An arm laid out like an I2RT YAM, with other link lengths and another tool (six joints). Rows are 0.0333 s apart.
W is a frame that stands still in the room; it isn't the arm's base.
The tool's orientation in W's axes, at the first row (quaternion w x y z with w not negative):
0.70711 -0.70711 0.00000 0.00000
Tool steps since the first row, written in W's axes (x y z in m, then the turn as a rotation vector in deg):
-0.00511 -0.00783 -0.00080 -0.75 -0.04 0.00
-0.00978 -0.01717 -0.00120 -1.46 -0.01 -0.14
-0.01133 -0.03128 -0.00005 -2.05 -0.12 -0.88
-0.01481 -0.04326 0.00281 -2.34 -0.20 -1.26
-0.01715 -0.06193 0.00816 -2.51 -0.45 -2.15
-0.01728 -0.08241 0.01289 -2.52 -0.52 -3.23
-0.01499 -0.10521 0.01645 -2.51 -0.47 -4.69
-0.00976 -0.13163 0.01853 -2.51 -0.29 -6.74
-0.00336 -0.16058 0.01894 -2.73 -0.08 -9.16
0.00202 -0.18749 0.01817 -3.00 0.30 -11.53
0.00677 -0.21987 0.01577 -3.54 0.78 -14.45
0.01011 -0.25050 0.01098 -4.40 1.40 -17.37
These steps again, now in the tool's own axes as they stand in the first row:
-0.00511 0.00080 -0.00783 -0.75 0.00 -0.04
-0.00978 0.00120 -0.01717 -1.46 0.14 -0.01
-0.01133 0.00005 -0.03128 -2.05 0.88 -0.12
-0.01481 -0.00281 -0.04326 -2.34 1.26 -0.20
-0.01715 -0.00816 -0.06193 -2.51 2.15 -0.45
-0.01728 -0.01289 -0.08241 -2.52 3.23 -0.52
-0.01499 -0.01645 -0.10521 -2.51 4.69 -0.47
-0.00976 -0.01853 -0.13163 -2.51 6.74 -0.29
-0.00336 -0.01894 -0.16058 -2.73 9.16 -0.08
0.00202 -0.01817 -0.18749 -3.00 11.53 0.30
0.00677 -0.01577 -0.21987 -3.54 14.45 0.78
0.01011 -0.01098 -0.25050 -4.40 17.37 1.40

